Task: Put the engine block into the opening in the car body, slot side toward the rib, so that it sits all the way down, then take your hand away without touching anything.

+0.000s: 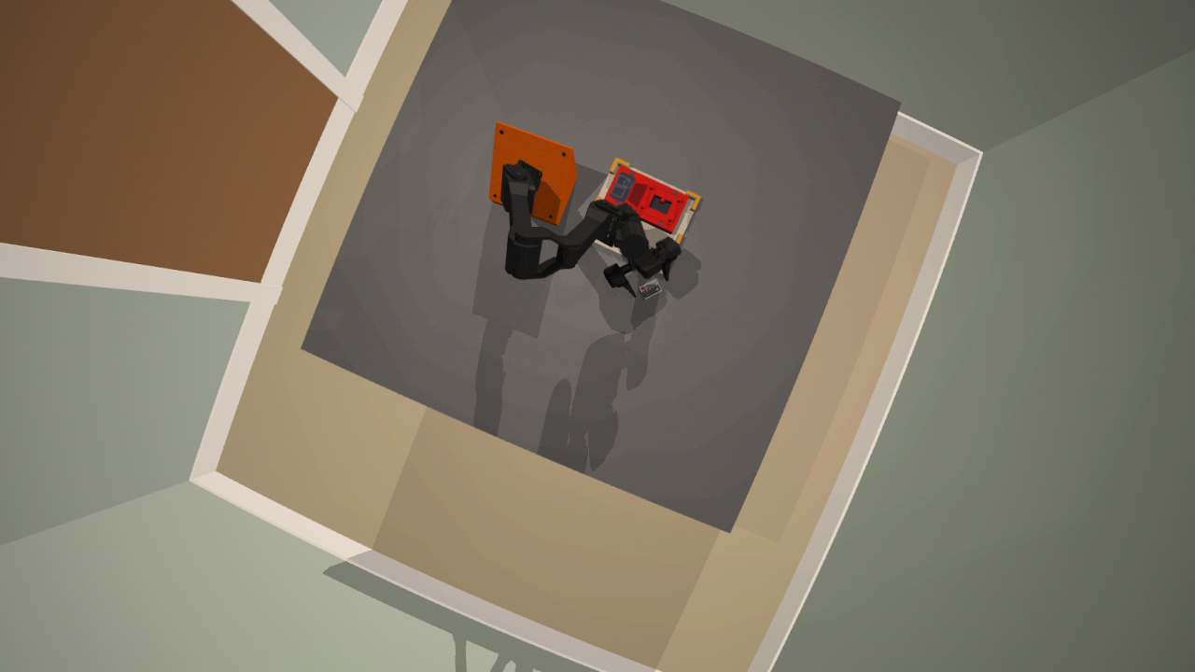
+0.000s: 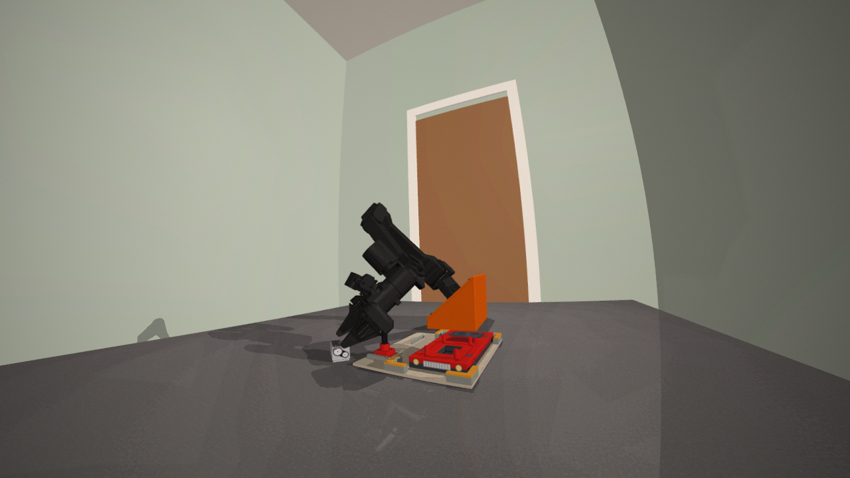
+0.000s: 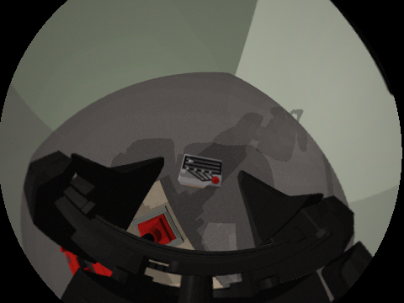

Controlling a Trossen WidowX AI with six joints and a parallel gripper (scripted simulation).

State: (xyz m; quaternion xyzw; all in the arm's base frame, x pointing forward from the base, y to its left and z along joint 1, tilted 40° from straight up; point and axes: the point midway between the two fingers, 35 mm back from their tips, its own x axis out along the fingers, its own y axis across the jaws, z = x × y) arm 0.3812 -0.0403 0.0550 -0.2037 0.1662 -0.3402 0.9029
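Now: gripper tip 20 mm above the engine block.
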